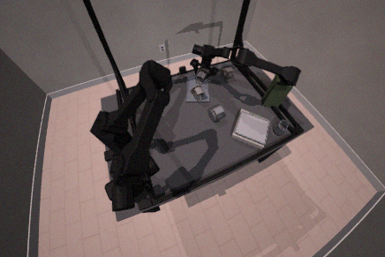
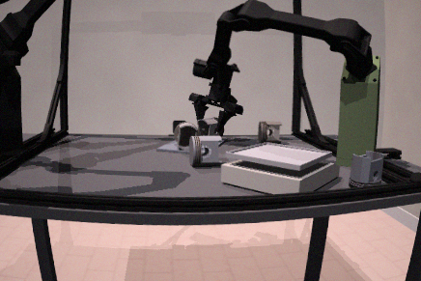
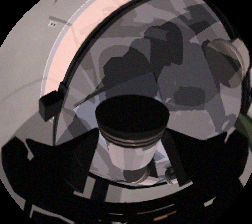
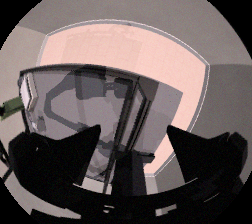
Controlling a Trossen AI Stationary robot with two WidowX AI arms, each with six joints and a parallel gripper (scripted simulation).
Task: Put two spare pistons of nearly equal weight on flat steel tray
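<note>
Right now my left hand is 7 cm above the flat grey steel tray, 6 cm short of it and 5 cm to the left of it. From my left hand the other things lie so: piston: 18 cm to the left, 4 cm below, 1 cm ahead; then white scale pan: 47 cm ahead, 12 cm to the left, 2 cm below.
</note>
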